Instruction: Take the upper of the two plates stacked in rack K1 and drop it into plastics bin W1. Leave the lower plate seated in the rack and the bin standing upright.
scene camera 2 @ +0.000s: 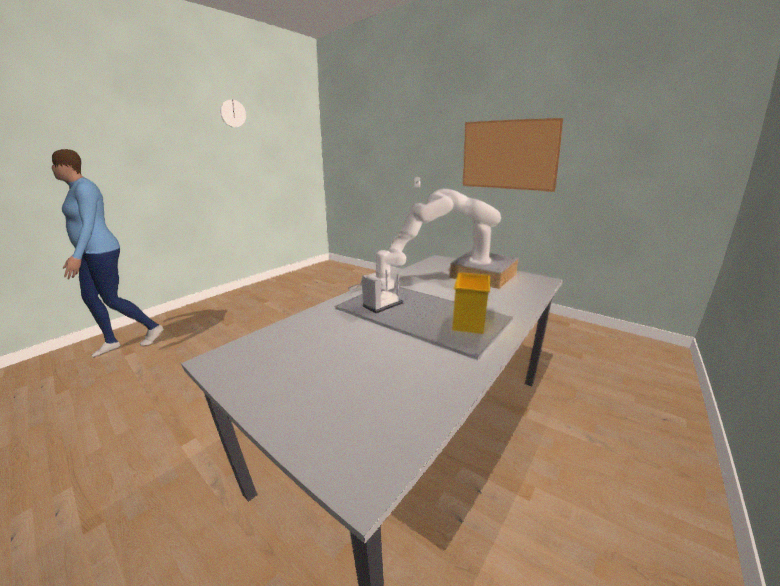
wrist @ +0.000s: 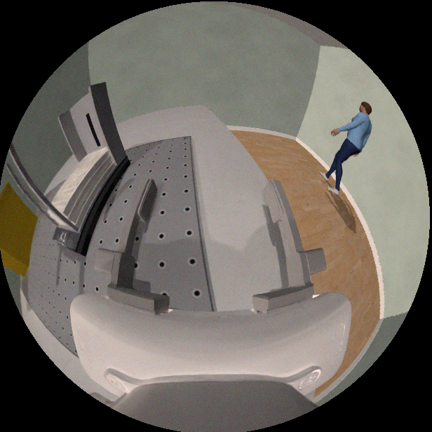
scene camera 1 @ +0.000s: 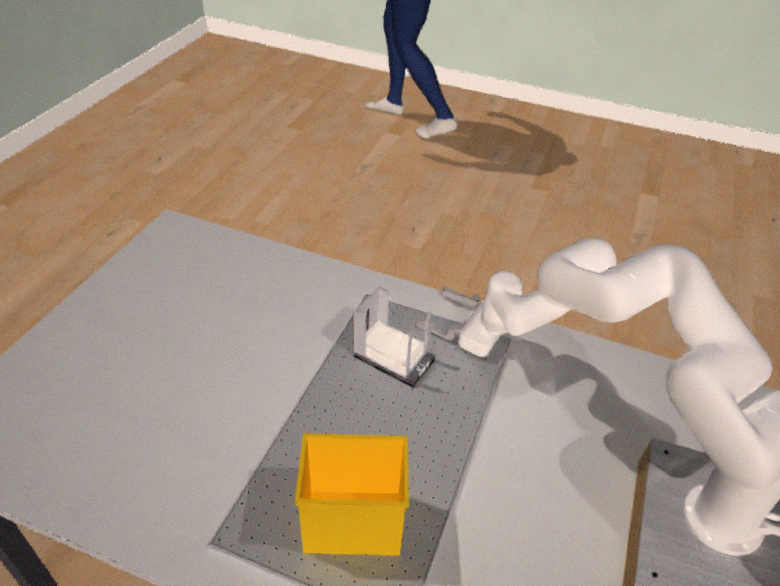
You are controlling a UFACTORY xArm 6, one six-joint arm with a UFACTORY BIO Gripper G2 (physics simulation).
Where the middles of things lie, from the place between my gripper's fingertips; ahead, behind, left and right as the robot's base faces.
Labels:
I see the yellow plastics bin W1 (scene camera 1: pixel 352 490) 2 cm ahead of my hand, 58 cm to the left of it and 8 cm above it.

